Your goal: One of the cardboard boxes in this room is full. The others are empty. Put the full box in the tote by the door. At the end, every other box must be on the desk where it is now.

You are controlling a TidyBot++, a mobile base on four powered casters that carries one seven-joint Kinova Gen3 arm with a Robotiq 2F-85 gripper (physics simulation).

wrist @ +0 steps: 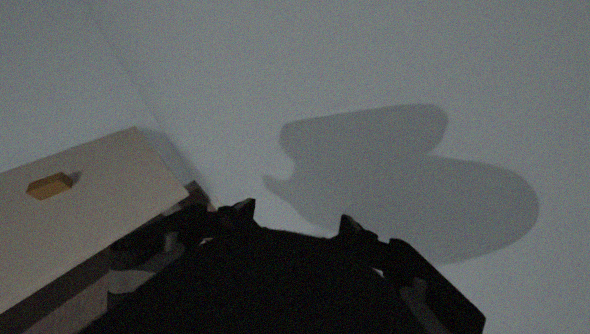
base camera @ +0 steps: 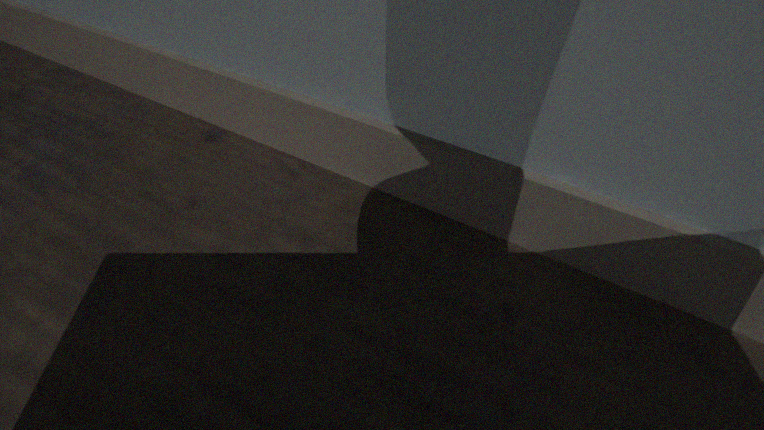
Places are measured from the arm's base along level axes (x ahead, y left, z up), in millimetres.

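Pixels of known places: gripper, fingertip midpoint: (wrist: 296,216).
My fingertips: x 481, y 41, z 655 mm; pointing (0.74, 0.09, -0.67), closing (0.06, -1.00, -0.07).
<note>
Behind a point stands the place of what it marks.
A small orange-brown cardboard box (wrist: 50,186) @(x 549, y 990, z 359 mm) sits on the pale desk (wrist: 100,210) @(x 528, y 745, z 320 mm) at the left of the wrist view. Whether it is full cannot be seen. My gripper (wrist: 296,216) @(x 481, y 41, z 655 mm) is open and empty, with its two fingertips apart in front of the wall. It is to the right of the desk's near corner, and its left finger overlaps the desk edge in the view. The tote and the door do not show in either view.
A blue-grey wall (base camera: 267,53) @(x 562, y 122, z -272 mm) (wrist: 350,60) @(x 502, y 20, z 782 mm) with a pale baseboard (base camera: 213,106) @(x 603, y 221, z -367 mm) crosses the base view close ahead. Dark wooden floor (base camera: 133,186) @(x 478, y 295, z -400 mm) lies along it. Shadows of the robot fall on the wall and floor.
</note>
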